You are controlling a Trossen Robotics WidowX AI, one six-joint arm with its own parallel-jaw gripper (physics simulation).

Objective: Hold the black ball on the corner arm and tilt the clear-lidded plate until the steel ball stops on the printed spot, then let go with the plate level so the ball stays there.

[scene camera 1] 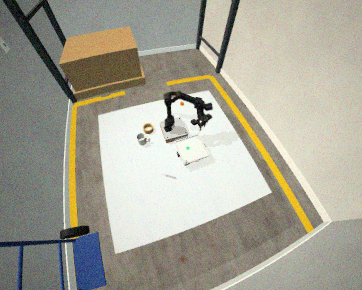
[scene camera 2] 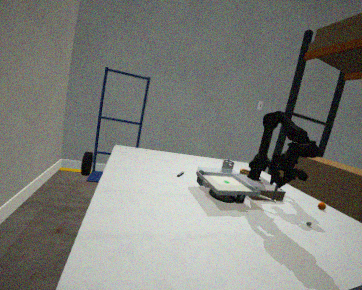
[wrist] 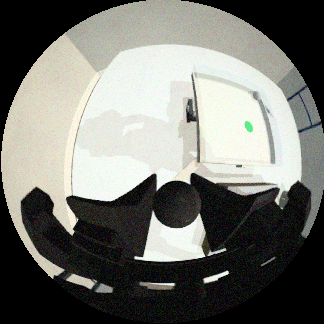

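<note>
My gripper (scene camera 1: 200,123) (wrist: 173,176) is shut on the black ball (wrist: 177,206), which sits between the two fingertips. A pale corner arm (wrist: 186,172) runs from the near corner of the plate to the ball. The square clear-lidded plate (scene camera 1: 199,147) (scene camera 2: 215,182) (wrist: 220,100) stands on a dark base (scene camera 2: 227,196), beside my gripper. Its exact tilt is hard to tell. The green printed spot (scene camera 1: 187,148) (scene camera 2: 226,182) (wrist: 248,126) lies on its floor. The grey steel ball (wrist: 256,95) shows faintly near the plate's far corner in the wrist view, away from the spot.
The robot's base (scene camera 1: 176,132) stands beside the plate. A grey mug (scene camera 1: 141,139) (scene camera 2: 228,165), a wooden ring (scene camera 1: 148,128), a pen (scene camera 1: 170,176) (scene camera 2: 180,174), an orange ball (scene camera 1: 182,104) (scene camera 2: 321,205) and a small grey ball (scene camera 2: 309,224) lie around on the white table top.
</note>
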